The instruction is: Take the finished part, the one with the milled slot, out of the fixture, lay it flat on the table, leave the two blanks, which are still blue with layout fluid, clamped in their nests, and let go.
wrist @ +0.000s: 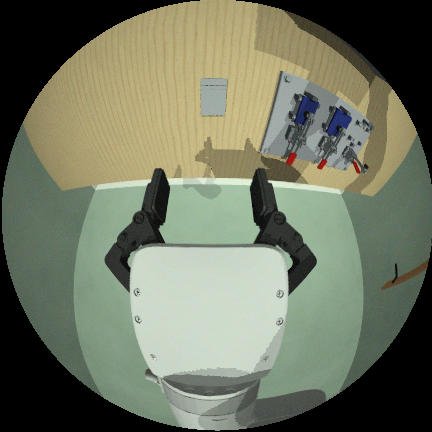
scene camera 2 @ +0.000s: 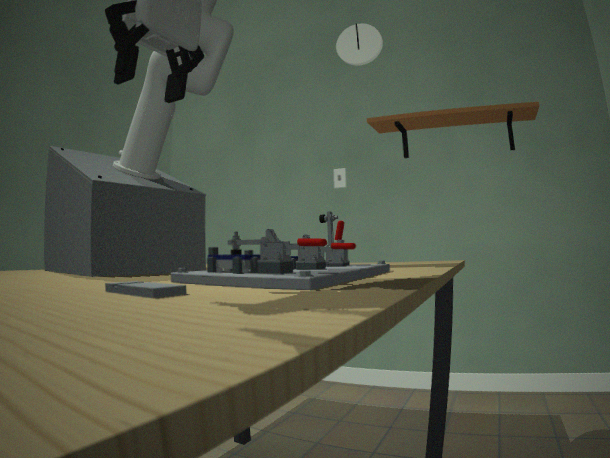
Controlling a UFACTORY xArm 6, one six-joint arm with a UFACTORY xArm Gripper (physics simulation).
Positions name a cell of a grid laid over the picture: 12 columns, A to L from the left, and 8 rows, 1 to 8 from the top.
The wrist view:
gripper: F4
finished part: F2
fixture plate: H2
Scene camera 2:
gripper: C2
finished part: C6
